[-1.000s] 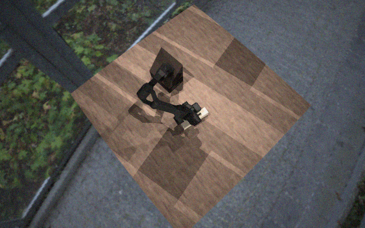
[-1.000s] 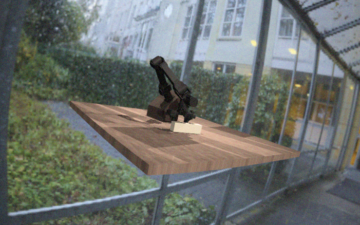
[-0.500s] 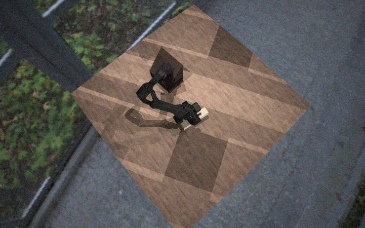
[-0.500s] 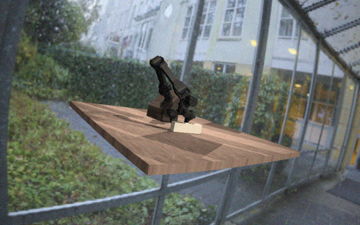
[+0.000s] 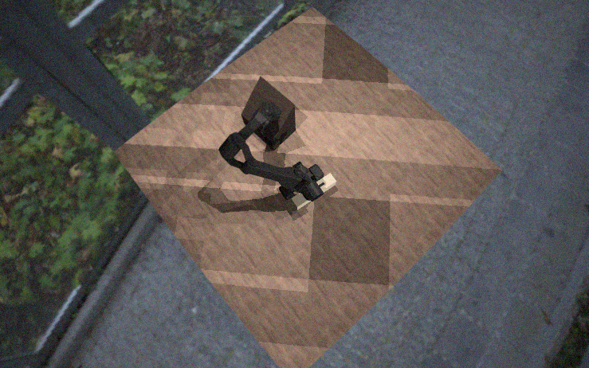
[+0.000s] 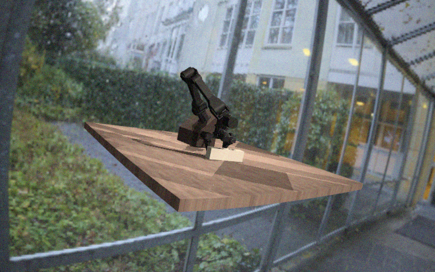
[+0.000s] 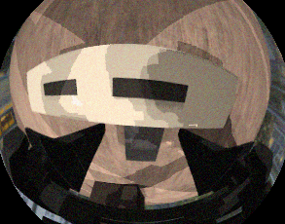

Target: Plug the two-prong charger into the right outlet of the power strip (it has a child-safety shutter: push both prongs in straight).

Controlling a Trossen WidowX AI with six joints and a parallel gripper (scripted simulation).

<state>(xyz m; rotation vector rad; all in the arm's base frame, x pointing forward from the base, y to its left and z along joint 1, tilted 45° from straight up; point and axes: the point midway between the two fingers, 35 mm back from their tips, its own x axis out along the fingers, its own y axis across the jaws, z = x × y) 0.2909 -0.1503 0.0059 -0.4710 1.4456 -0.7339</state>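
Right now the two-prong charger is 20 mm ahead of my gripper tip and 10 mm above it.
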